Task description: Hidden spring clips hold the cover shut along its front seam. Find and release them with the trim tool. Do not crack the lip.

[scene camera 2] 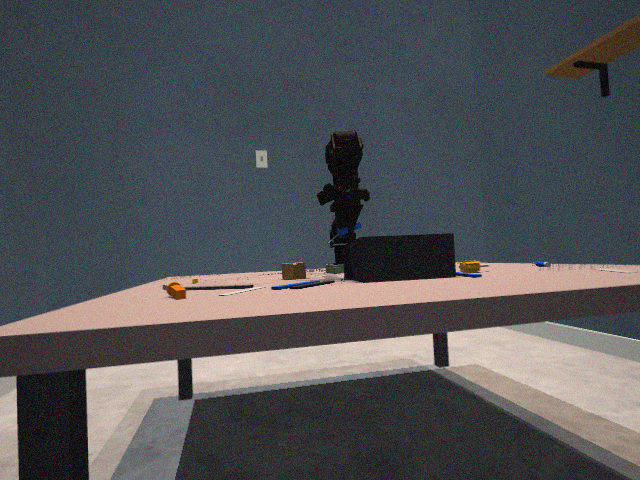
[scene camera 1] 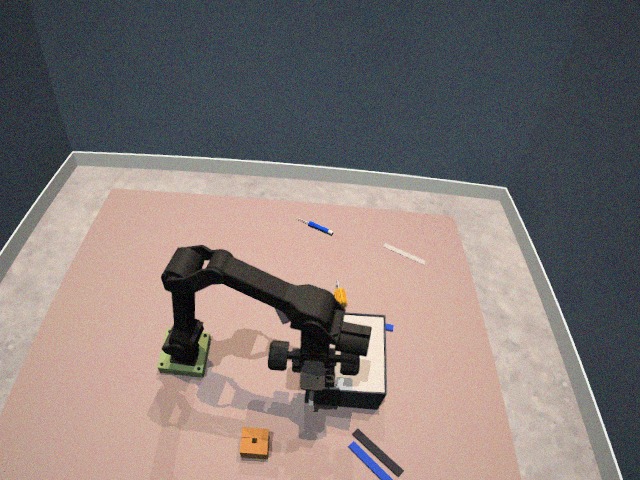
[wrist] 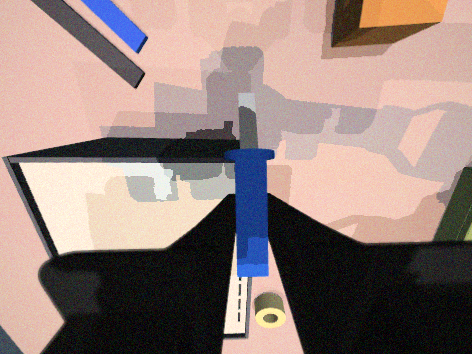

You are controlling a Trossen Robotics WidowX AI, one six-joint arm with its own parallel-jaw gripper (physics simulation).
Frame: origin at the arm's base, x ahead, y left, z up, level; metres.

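Seen in the pictures: gripper, fingertip midpoint: (scene camera 2: 349, 233) (wrist: 248, 200); arm's base at its link origin: (scene camera 2: 343, 263) (scene camera 1: 184, 353).
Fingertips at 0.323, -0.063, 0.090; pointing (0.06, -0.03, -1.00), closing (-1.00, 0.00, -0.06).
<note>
Pixels of each thing's top centre, then the offset from my fingertips to it, as dx, dy, dz. "*": a spot on its surface instead.
- trim tool at its top centre: (wrist: 251, 197) (scene camera 2: 342, 222) +0.000, -0.017, +0.029
- box at its top centre: (wrist: 153, 278) (scene camera 1: 349, 348) (scene camera 2: 393, 237) +0.085, +0.091, -0.019
- cream cover at a spot on its surface: (wrist: 65, 200) * +0.146, +0.015, -0.025
- orange block at its top centre: (scene camera 1: 254, 440) (scene camera 2: 293, 263) -0.114, -0.141, -0.075
- dark strip at its top centre: (wrist: 73, 24) (scene camera 2: 313, 283) (scene camera 1: 378, 452) +0.172, -0.134, -0.115
- blue strip at its top centre: (scene camera 2: 297, 283) (scene camera 1: 373, 466) +0.161, -0.168, -0.114
- yellow tool at its top centre: (scene camera 2: 475, 260) (scene camera 1: 340, 289) +0.067, +0.324, -0.088
- yellow ring at its top centre: (wrist: 270, 318) -0.043, +0.270, -0.095
- blue-handled tool at its top centre: (scene camera 1: 314, 222) -0.025, +0.603, -0.102
The trim tool (wrist: 251, 210) (scene camera 2: 343, 231) has a blue handle, a collar and a flat grey blade. My gripper (wrist: 248, 200) is shut on its handle. In the wrist view the blade points up the picture, past the near corner of the black box. The box (scene camera 1: 356, 399) (scene camera 2: 403, 258) (wrist: 135, 149) carries a cream cover (scene camera 1: 376, 356) (wrist: 65, 200) with a dark rim. My gripper and tool are over the box's left end in scene camera 1. The black fingers hide part of the cover. Whether the blade touches the seam, and any clips, I cannot tell.
An orange block (scene camera 1: 254, 442) (scene camera 2: 293, 271) (wrist: 402, 12), a dark strip (scene camera 1: 378, 452) (wrist: 95, 45) and a blue strip (scene camera 1: 370, 461) (wrist: 117, 22) lie near the box. A yellow tool (scene camera 1: 340, 297) lies behind it. A yellow ring (wrist: 270, 318) shows between the fingers. A blue-handled tool (scene camera 1: 320, 227) lies farther back.
</note>
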